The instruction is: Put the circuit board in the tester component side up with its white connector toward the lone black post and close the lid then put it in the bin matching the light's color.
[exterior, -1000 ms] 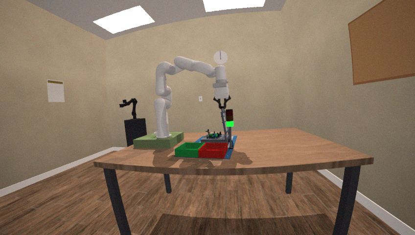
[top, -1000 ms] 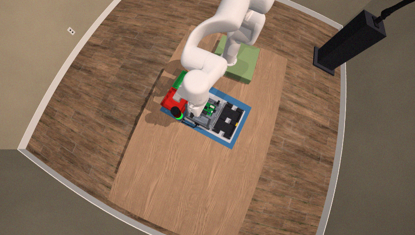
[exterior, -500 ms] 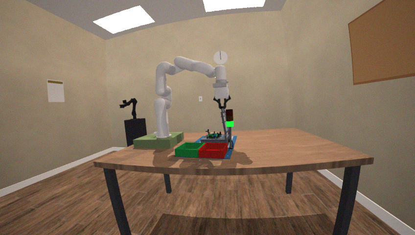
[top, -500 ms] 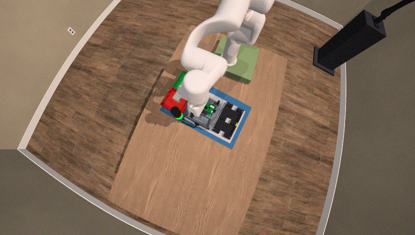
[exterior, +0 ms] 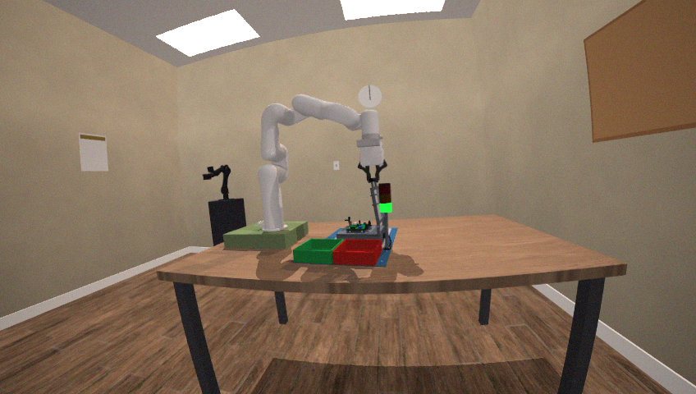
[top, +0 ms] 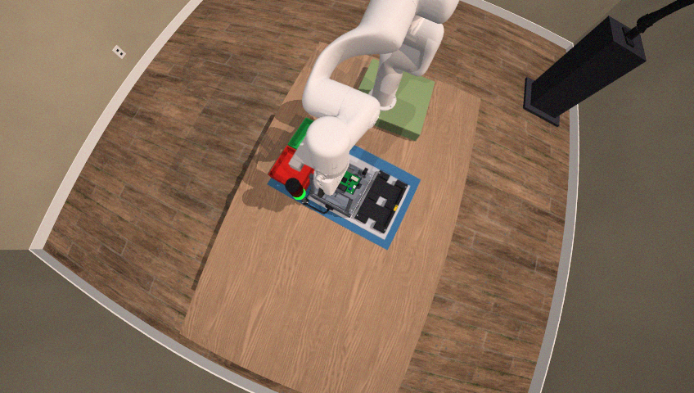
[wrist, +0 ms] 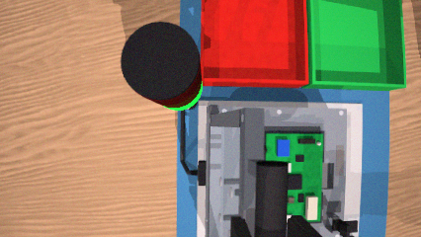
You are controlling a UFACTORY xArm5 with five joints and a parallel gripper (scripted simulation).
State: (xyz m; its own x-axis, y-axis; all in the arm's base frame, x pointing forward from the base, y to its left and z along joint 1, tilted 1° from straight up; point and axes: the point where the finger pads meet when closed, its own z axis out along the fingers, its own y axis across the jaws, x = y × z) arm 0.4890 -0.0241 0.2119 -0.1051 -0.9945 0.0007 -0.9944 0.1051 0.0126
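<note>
The green circuit board is 8 cm behind my hand, 1 cm to the left of it and 21 cm below it. Also, from my hand: clear lid 1 cm ahead, 9 cm below; then red bin 5 cm behind, 20 cm to the right, 27 cm below; then green bin 20 cm behind, 18 cm to the right, 27 cm below.
</note>
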